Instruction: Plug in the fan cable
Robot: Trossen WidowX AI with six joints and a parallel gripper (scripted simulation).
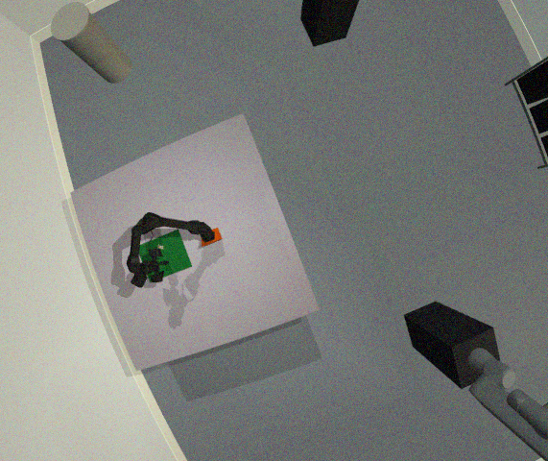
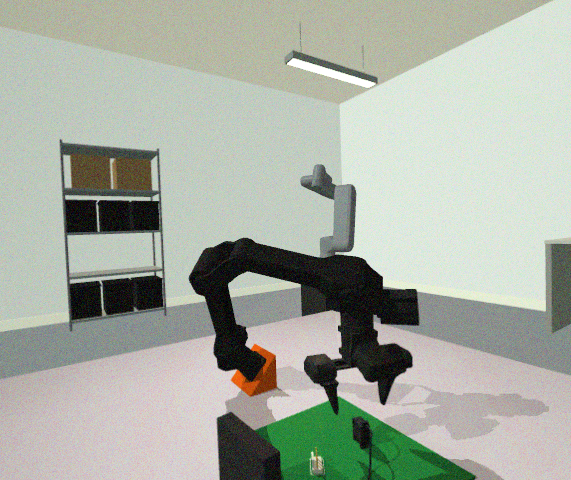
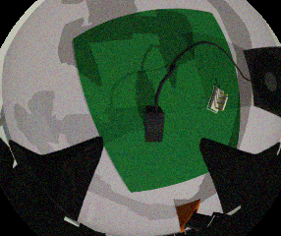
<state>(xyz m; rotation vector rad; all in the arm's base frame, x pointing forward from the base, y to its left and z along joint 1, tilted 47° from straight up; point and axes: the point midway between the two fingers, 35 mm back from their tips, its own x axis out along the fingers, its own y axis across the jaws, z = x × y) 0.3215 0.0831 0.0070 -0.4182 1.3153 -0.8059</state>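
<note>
The dark fan plug lies 1 cm ahead of my gripper tip and 4 cm below it. The rest, counted from my gripper tip: green board: 1 cm ahead, 4 cm to the right, 8 cm below; dark fan: 3 cm ahead, 23 cm to the right; pale four-pin header: 1 cm ahead, 10 cm to the right, 6 cm below.
</note>
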